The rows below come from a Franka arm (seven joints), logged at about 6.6 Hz.
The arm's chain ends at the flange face. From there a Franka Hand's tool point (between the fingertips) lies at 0.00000 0.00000 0.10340 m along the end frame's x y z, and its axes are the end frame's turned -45 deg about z.
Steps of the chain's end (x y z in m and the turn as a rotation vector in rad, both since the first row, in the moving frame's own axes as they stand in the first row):
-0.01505 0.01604 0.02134 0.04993 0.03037 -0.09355
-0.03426 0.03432 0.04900 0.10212 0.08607 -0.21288
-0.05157 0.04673 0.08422 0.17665 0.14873 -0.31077
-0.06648 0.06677 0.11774 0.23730 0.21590 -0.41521
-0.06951 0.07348 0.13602 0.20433 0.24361 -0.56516
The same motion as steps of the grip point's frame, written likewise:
-0.01619 -0.00100 0.02116 0.01383 0.05678 -0.09355
-0.03500 -0.00258 0.04808 0.01135 0.13307 -0.21288
-0.04662 -0.00906 0.08150 0.01974 0.23008 -0.31077
-0.06290 -0.00801 0.11254 0.01513 0.32046 -0.41521
-0.06982 -0.00345 0.13097 -0.02778 0.31674 -0.56516

